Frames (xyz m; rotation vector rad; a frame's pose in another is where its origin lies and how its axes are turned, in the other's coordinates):
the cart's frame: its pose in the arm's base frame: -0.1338 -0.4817 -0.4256 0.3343 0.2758 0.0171
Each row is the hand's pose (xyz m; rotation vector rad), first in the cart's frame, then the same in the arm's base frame.
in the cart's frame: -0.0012 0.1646 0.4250 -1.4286 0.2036 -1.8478
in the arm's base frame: -0.0154 -0.4629 0.0141 -1.4331 0.6059 -1.5112
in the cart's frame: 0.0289 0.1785 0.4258 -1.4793 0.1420 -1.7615
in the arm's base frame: 0.0141 -0.4482 0.0114 -1.4593 0.5373 -1.4292
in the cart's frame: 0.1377 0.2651 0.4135 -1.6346 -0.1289 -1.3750
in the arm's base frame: 0.1180 -0.3557 -0.0003 -1.5150 0.2370 -1.0779
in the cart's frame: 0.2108 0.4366 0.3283 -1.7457 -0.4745 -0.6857
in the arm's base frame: 0.1703 -0.1617 -0.0410 -1.4873 -0.1721 -0.4709
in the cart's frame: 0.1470 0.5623 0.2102 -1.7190 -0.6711 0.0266
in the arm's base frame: 0.0806 -0.0089 -0.0903 -1.3561 -0.4558 0.1526
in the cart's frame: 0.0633 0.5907 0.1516 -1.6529 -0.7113 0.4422
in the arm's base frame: -0.0149 0.0316 -0.1120 -1.2439 -0.5588 0.5213
